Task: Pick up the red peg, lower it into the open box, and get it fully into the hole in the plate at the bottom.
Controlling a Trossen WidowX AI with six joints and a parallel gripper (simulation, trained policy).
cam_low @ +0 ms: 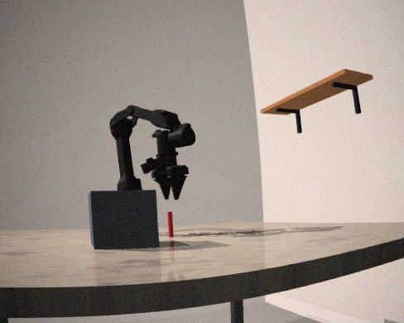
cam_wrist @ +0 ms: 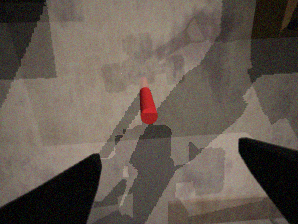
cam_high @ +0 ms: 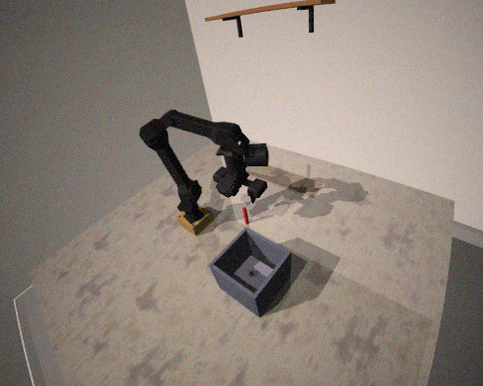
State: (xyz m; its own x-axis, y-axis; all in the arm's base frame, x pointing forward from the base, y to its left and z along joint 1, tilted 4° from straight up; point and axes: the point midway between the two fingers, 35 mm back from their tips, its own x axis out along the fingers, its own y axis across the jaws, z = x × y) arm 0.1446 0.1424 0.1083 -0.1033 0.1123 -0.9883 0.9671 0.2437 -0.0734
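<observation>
My gripper tip is 8 cm above the red peg, 1 cm to the left of it and 1 cm short of it. Also, from my gripper tip: grey plate (21 cm ahead, 16 cm to the right, 7 cm below).
</observation>
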